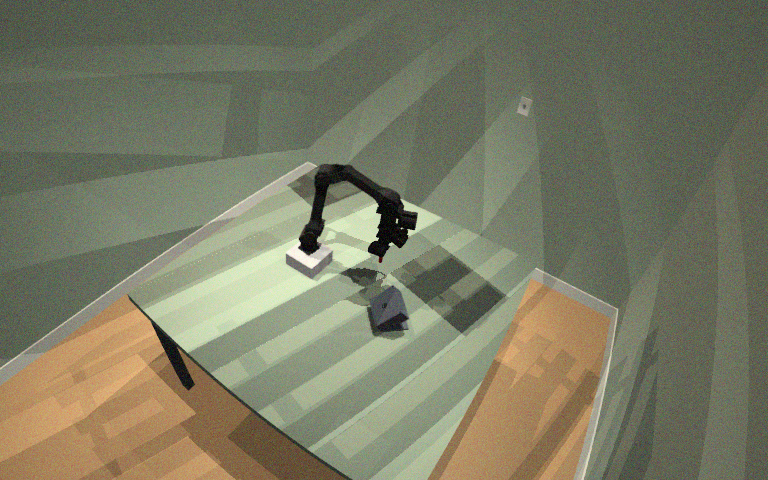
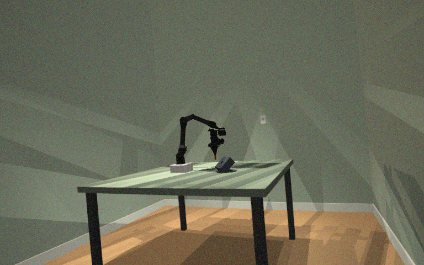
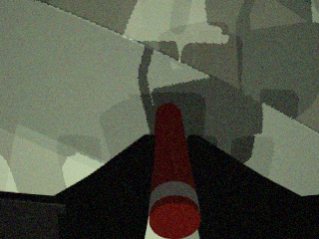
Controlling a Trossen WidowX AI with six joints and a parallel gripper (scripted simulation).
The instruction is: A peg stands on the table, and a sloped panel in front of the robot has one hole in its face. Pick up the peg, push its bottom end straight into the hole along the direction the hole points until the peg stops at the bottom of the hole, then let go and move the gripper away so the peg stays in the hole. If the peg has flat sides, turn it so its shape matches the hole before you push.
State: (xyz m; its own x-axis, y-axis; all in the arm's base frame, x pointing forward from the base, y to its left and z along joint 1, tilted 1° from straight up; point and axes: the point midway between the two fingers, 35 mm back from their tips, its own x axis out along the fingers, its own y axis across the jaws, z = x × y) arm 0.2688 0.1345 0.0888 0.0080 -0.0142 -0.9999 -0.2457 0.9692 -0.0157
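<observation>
The grey sloped panel lies 16 cm to the right of my gripper tip, 16 cm ahead of it and 7 cm below it. Also, from my gripper tip: red peg: 2 cm above.
</observation>
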